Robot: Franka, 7 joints.
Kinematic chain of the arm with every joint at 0, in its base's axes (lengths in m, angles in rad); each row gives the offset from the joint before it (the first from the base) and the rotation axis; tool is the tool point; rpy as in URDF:
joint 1: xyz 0 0 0.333 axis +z
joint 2: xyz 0 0 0 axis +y
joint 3: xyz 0 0 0.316 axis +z
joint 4: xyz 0.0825 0 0 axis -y
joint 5: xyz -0.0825 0 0.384 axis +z
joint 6: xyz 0 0 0 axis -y
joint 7: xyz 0.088 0 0 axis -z
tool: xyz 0 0 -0.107 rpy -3.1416 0 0
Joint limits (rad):
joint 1: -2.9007..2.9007
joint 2: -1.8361..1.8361
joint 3: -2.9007..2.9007
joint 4: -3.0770..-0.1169
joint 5: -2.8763..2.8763
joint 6: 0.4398..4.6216
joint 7: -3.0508..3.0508
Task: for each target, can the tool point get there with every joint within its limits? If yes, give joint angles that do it. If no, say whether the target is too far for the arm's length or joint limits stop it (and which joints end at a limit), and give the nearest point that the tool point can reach.
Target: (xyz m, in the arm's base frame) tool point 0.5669 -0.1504 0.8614
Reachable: yes | joints -0.7331 0.8807 1.6502 -0.3849 0.4930 1.4927 -1.3265
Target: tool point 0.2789 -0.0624 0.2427
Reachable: yes | joints 1.2713 -1.0373 -1.4810 -2.6413 2.3700 3.6979 -2.5825
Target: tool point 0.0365 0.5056 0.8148
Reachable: yes | joints 2.4559 1.0954 -2.1328 -1.1296 -0.2424 1.4172 -1.9134
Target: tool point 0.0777 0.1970 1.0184
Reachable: yes | joints 1.8962 -0.4702 -0.4160 -0.9940 0.4962 1.3520 0.1245
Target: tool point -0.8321 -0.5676 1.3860
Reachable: no: too far | nearest point -0.4899 -0.3342 0.9529 | short by 0.599 m
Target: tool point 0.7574 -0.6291 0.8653
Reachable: no: too far | nearest point 0.5805 -0.4822 0.7410 | short by 0.261 m
